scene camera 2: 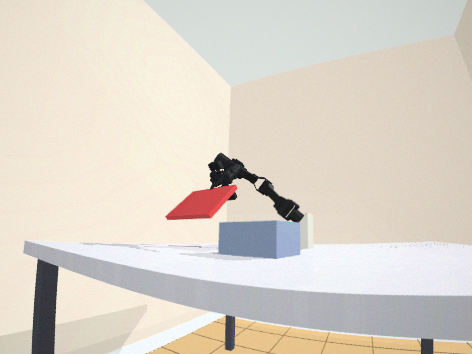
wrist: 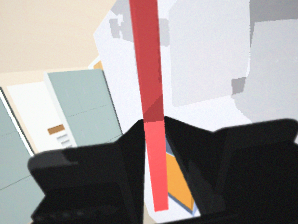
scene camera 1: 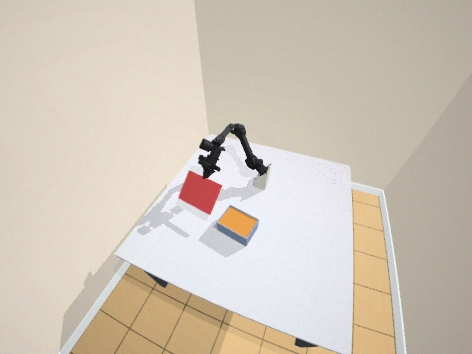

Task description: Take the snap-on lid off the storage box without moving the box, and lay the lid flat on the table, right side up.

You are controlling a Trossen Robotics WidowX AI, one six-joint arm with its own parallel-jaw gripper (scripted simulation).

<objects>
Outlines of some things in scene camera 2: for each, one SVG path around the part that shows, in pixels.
A red lid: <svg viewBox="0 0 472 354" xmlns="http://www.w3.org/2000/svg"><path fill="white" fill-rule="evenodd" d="M238 188L236 185L230 185L211 190L193 191L165 217L167 220L211 219Z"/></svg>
A storage box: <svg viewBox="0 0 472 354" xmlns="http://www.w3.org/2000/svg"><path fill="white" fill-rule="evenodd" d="M300 223L280 220L219 222L218 254L273 259L300 255L301 244Z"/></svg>
</objects>
